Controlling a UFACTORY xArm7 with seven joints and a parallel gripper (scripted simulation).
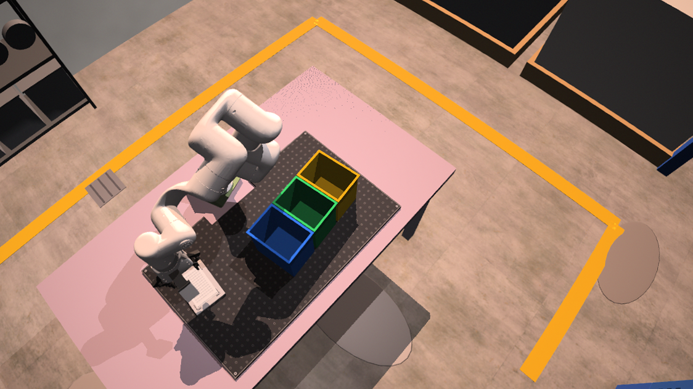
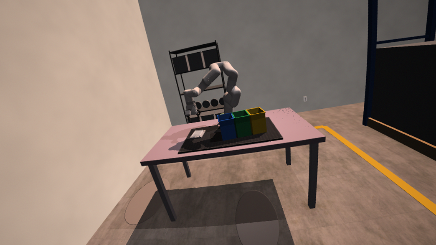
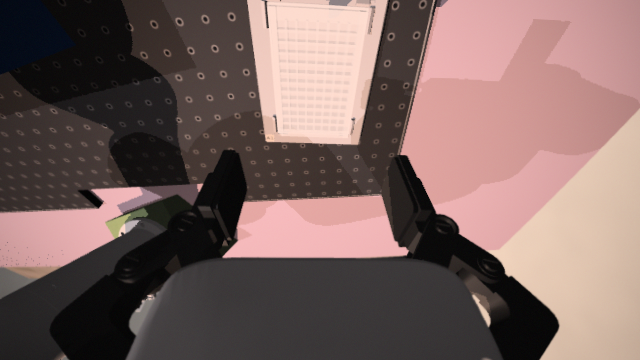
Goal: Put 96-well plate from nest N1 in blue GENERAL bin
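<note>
My hand is 150 mm above the 96-well plate. The rest, counted from my hand: plate nest N1: 160 mm below; then green bin: 450 mm to the left, 70 mm below, 40 mm ahead; then blue bin: 320 mm to the left, 70 mm below, 70 mm ahead.
</note>
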